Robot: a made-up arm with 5 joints.
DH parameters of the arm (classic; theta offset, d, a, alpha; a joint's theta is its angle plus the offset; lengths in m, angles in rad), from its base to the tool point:
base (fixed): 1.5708 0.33 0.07 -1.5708
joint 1: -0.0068 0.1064 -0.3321 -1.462
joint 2: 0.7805 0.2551 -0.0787 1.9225
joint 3: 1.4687 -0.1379 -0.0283 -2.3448
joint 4: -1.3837 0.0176 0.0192 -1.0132
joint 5: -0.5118 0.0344 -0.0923 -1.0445
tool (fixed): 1.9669 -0.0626 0 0
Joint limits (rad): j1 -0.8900..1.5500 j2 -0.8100..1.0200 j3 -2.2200..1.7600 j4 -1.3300..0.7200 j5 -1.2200..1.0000
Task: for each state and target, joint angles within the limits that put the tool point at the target. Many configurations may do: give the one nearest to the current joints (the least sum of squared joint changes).
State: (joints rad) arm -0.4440 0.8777 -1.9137 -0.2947 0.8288
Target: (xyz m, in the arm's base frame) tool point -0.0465 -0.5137 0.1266
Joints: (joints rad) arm 0.1917 0.0347 -1.7781 -0.7903 0.1351
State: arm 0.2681 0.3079 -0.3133 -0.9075 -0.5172
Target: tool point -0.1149 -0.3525 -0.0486
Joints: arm -0.0958 0.3774 -0.2516 -0.9638 -0.4989
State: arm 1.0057 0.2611 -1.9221 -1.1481 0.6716
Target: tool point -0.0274 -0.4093 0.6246
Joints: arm 1.1183 -0.0617 -1.9032 -1.3300 0.0172
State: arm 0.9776 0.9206 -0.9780 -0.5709 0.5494
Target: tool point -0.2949 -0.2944 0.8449
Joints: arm 1.4816 0.8959 -1.0066 -0.4882 0.7923
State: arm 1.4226 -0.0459 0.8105 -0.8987 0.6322
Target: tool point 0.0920 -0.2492 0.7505
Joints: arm 1.5500 -0.5748 1.0260 -0.4168 0.8978
